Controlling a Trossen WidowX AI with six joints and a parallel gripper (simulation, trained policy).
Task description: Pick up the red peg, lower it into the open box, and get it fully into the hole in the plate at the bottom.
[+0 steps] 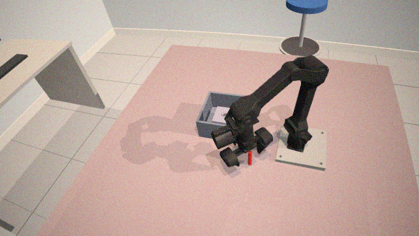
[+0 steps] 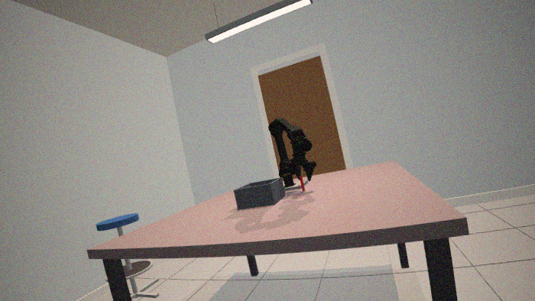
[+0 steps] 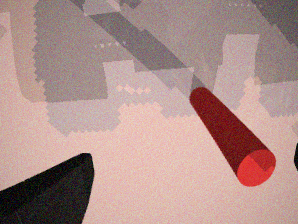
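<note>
Right now my gripper tip is 2 cm to the left of the red peg and 2 cm above it. Round my gripper tip: blue-grey box (18 cm to the right, 17 cm ahead, 3 cm below); then pale plate (18 cm to the right, 17 cm ahead, 1 cm below).
</note>
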